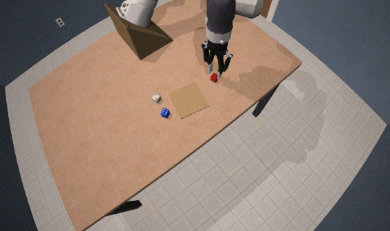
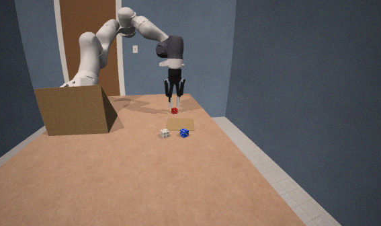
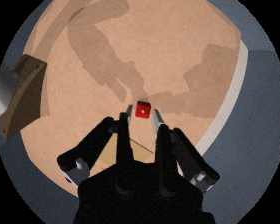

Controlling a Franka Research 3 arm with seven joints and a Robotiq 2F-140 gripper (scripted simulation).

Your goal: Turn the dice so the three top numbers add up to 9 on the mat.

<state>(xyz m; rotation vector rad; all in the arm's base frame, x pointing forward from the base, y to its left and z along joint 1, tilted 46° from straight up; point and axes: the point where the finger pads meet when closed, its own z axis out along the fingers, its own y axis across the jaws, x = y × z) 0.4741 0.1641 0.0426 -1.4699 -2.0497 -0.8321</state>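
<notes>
My hand is 60 mm above the red die. From my hand the other things lie so: white die (70 mm behind, 280 mm to the right, 60 mm below); blue die (10 mm ahead, 280 mm to the right, 60 mm below); tan mat (10 mm ahead, 160 mm to the right, 70 mm below).
</notes>
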